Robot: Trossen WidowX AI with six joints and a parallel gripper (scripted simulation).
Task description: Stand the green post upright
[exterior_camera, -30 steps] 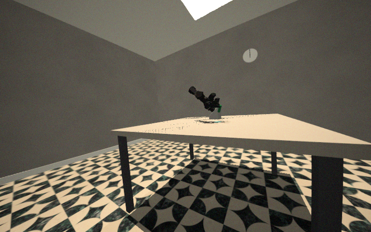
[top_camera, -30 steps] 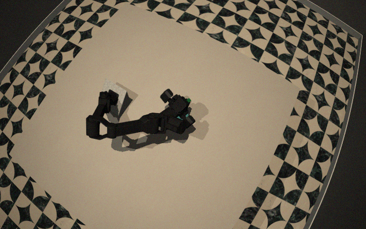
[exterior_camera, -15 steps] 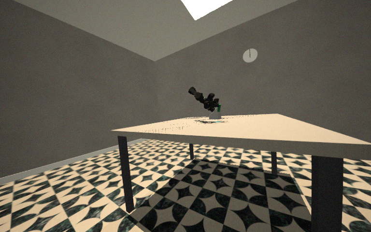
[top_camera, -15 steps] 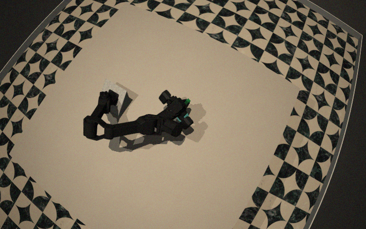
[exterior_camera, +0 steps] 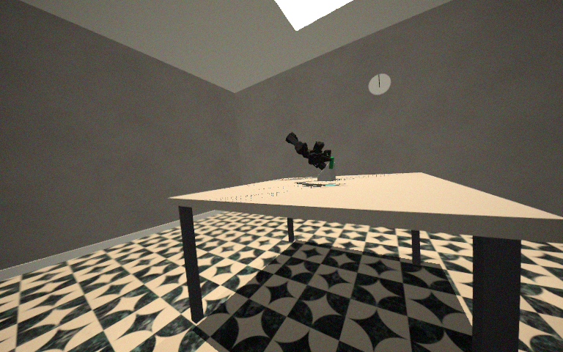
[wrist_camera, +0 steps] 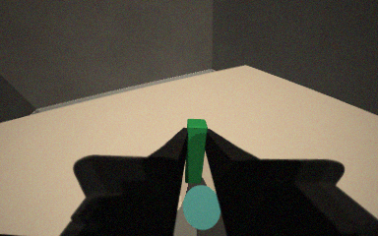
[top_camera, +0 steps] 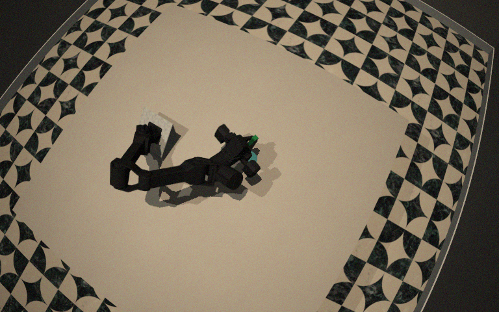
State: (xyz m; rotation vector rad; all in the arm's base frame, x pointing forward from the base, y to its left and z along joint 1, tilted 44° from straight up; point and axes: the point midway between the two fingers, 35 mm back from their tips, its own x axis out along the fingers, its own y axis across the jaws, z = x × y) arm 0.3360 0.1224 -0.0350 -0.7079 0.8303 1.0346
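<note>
Now: hand 1 cm to the right of the cyan circle and 15 cm above it. From my hand the other things lie so: green post 2 cm to the left, 3 cm below.
</note>
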